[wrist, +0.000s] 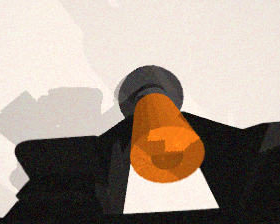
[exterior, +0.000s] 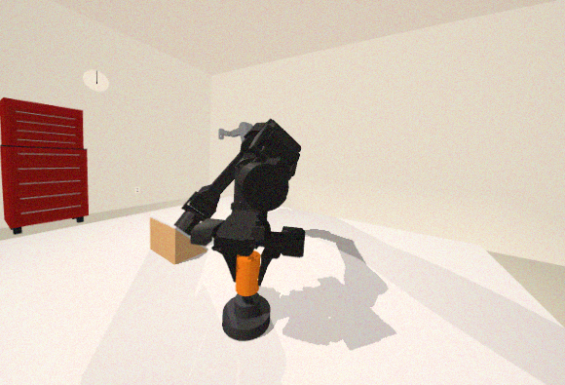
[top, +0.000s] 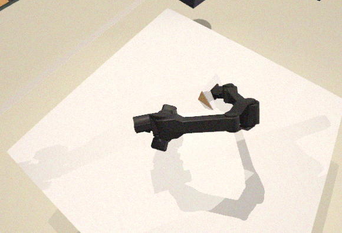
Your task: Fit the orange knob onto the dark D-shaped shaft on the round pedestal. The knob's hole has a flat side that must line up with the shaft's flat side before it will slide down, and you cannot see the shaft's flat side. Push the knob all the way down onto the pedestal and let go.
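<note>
Now: the orange knob 2 cm above my gripper tip. Also, from my gripper tip: round pedestal: 4 cm below.
</note>
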